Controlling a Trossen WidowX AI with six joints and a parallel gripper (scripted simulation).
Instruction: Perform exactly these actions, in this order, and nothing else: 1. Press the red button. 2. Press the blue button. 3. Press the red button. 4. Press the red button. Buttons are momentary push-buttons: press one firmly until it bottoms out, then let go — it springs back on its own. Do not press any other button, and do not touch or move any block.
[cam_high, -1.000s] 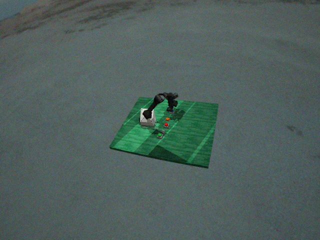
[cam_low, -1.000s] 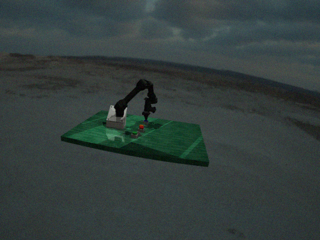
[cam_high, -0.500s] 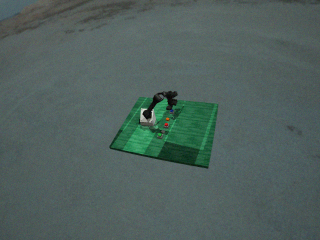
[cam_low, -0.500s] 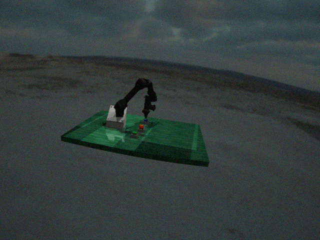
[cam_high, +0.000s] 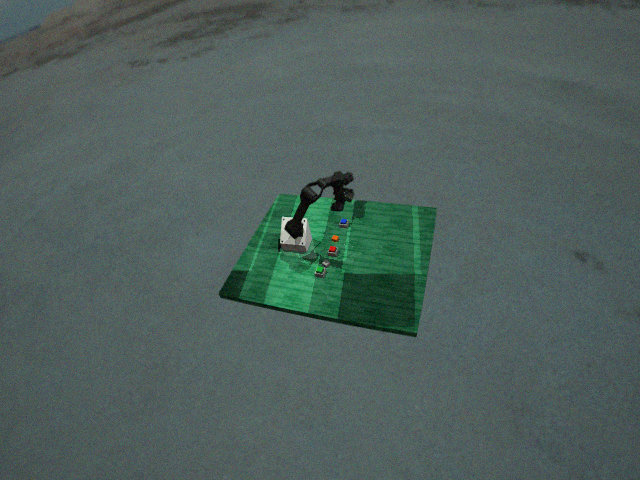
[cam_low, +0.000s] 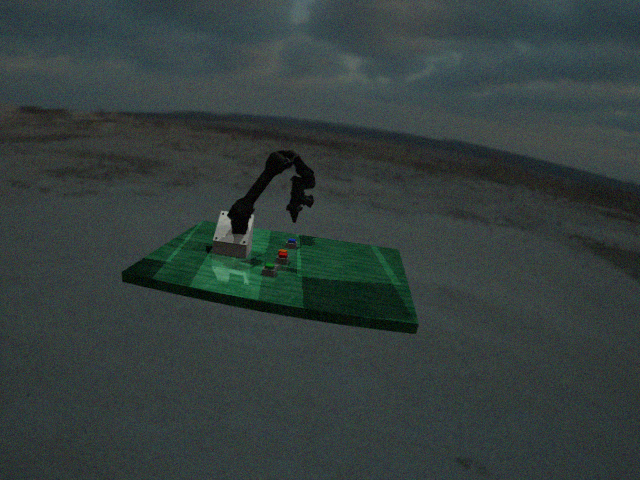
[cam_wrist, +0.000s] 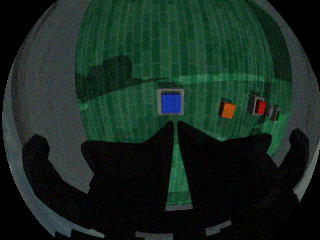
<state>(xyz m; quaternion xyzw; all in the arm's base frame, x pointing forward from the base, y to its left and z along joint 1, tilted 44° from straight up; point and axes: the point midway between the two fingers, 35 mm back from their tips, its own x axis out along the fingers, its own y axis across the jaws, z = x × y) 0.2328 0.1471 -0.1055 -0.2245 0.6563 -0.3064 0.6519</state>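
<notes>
Right now the red button is 230 mm to the right of my gripper tip, 90 mm below it and 30 mm behind it. From my gripper tip the other things lie so: grey block: 320 mm to the right, 110 mm below, 50 mm behind; then green button: 390 mm to the right, 90 mm below, 70 mm behind; then blue button: 90 mm below.
</notes>
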